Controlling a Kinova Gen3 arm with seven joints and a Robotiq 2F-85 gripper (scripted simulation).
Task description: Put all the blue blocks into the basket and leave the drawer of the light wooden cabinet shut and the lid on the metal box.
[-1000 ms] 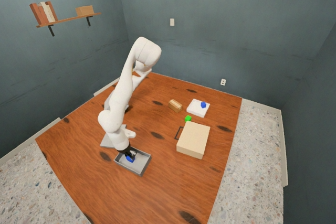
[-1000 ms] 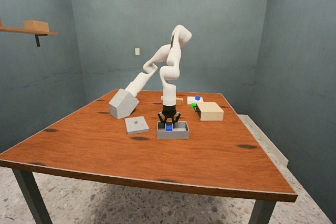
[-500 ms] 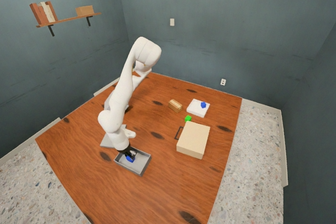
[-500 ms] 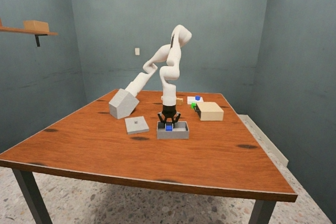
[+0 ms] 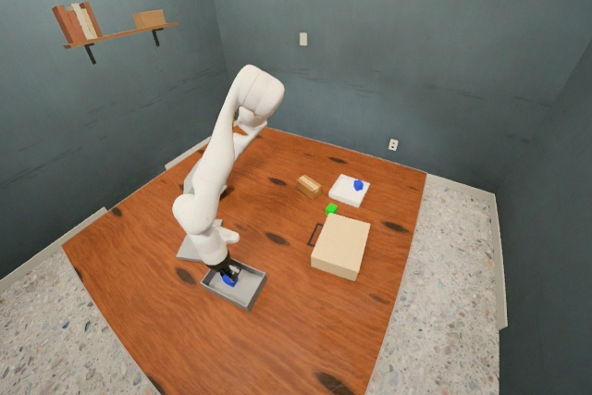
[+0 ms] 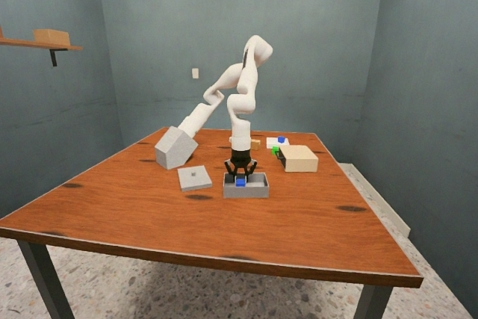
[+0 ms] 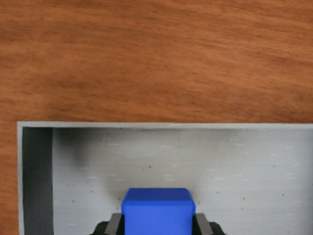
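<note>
Right now my hand is 20 mm short of the grey metal box, 10 mm to the right of it and 30 mm above it. Also, from my hand: light wooden cabinet 160 mm ahead, 360 mm to the left, 20 mm below; green block 20 mm ahead, 470 mm to the left, 30 mm below; metal lid 230 mm behind, 10 mm to the right, 40 mm below.
</note>
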